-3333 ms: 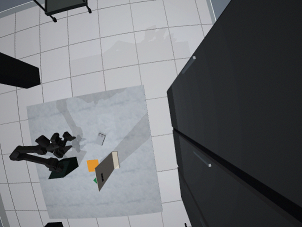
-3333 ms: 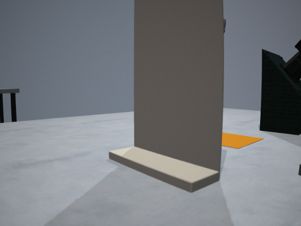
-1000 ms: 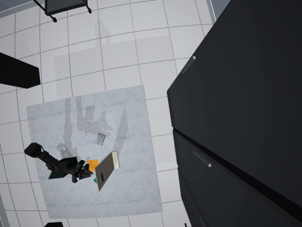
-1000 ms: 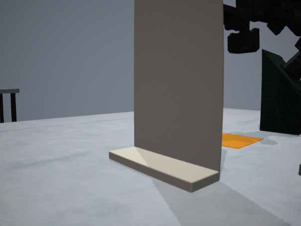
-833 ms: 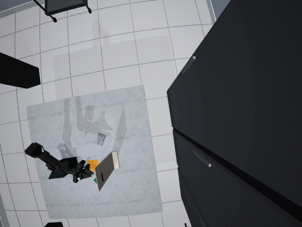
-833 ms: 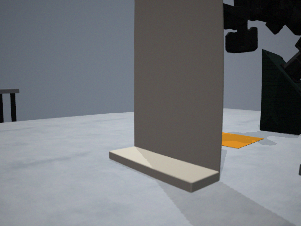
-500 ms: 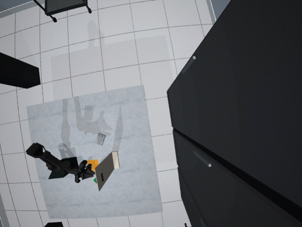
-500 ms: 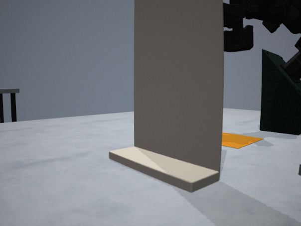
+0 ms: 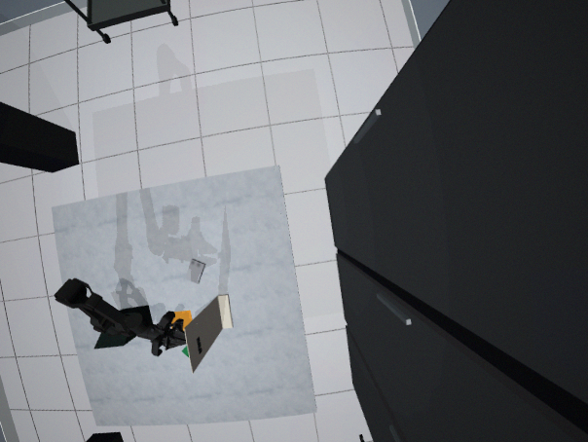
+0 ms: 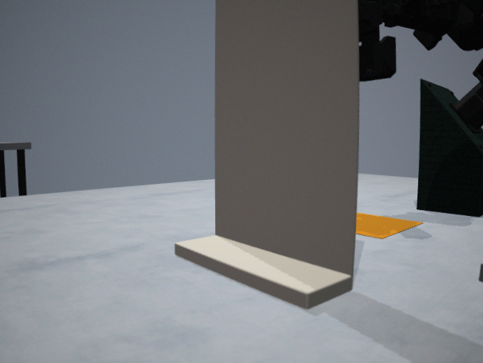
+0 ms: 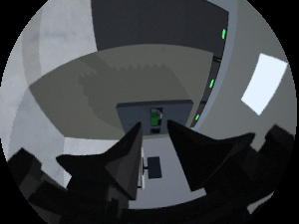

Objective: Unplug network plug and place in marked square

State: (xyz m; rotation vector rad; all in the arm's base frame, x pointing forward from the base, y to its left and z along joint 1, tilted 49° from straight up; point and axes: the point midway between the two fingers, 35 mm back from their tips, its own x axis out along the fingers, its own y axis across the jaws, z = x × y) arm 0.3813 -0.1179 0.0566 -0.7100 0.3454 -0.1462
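My gripper tip is 2 cm short of the network plug. From my gripper tip the other things lie so: grey panel 4 cm ahead, 1 cm to the right, 11 cm below; orange square 19 cm behind, 2 cm to the right, 27 cm below; small grey plate 4 cm behind, 22 cm to the left, 26 cm below.
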